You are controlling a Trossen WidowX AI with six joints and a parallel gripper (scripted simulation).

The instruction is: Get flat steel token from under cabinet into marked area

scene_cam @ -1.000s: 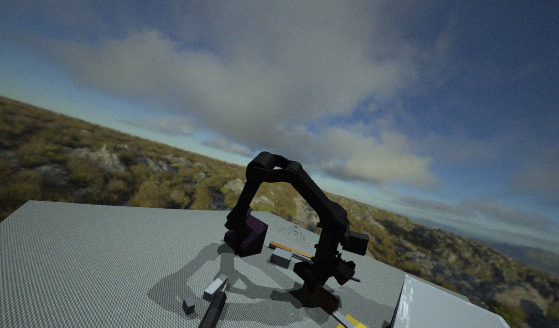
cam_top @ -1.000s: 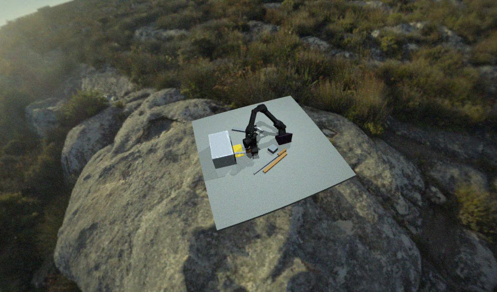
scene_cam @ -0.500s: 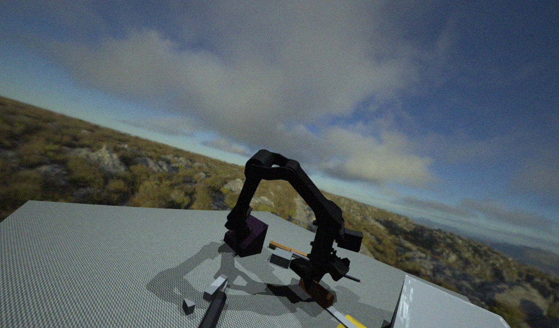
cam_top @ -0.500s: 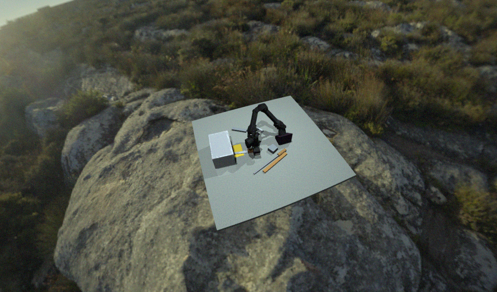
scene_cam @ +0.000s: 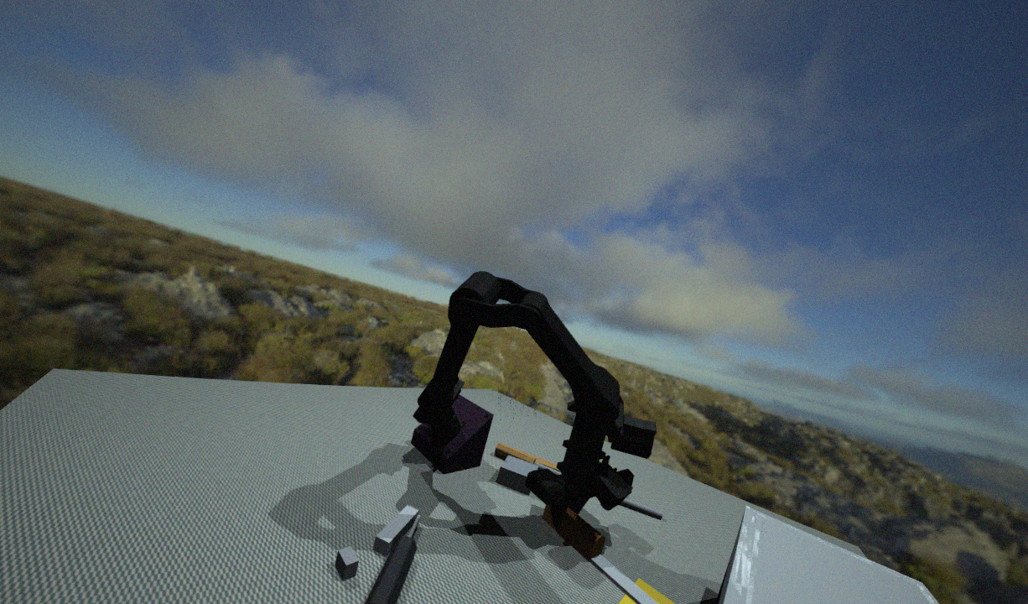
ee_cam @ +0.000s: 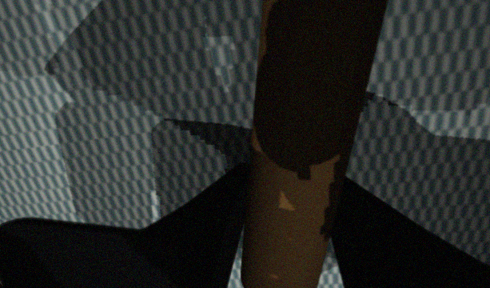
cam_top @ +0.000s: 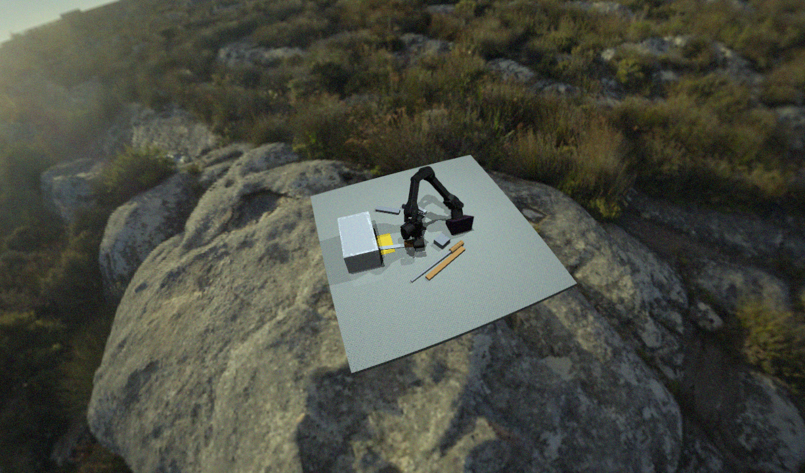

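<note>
My gripper tip is now 140 mm past the grey block, 50 mm to the right of it and 10 mm below it. Also, from my gripper tip: grey bar (240 mm to the right, 140 mm behind); then small grey cube (320 mm to the right, 120 mm behind); then wooden stick (200 mm to the left, 90 mm behind).
</note>
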